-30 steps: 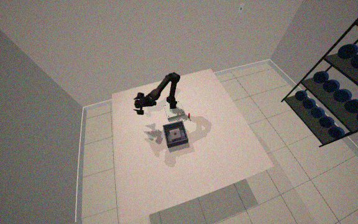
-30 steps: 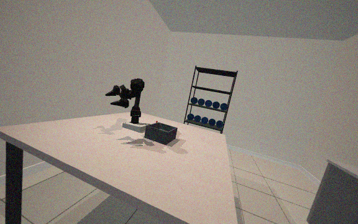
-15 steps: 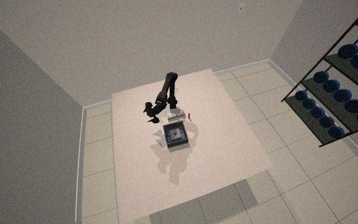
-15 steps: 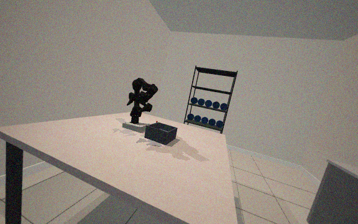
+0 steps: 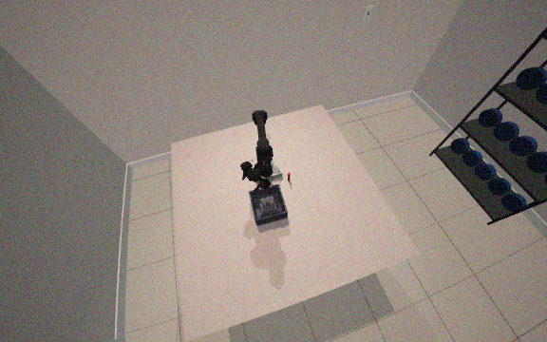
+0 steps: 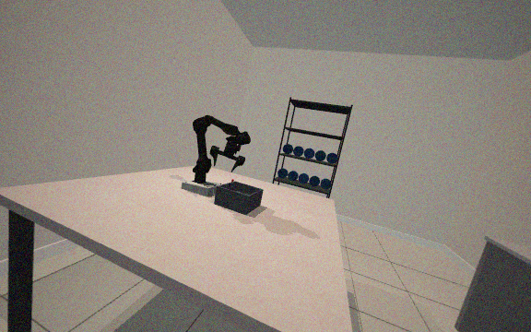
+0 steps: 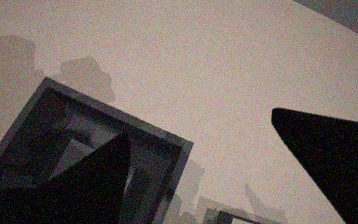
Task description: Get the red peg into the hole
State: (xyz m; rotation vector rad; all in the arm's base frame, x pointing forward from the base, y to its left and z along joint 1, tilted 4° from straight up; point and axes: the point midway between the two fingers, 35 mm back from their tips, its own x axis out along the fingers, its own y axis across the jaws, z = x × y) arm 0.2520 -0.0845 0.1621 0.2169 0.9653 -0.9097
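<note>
Now: the red peg 250 mm to the left of my gripper tip, 150 mm below it and 110 mm behind it. Round my gripper tip: grey plate (150 mm below, 90 mm to the left, 70 mm ahead); then dark box (170 mm below, 90 mm to the left, 70 mm ahead).
</note>
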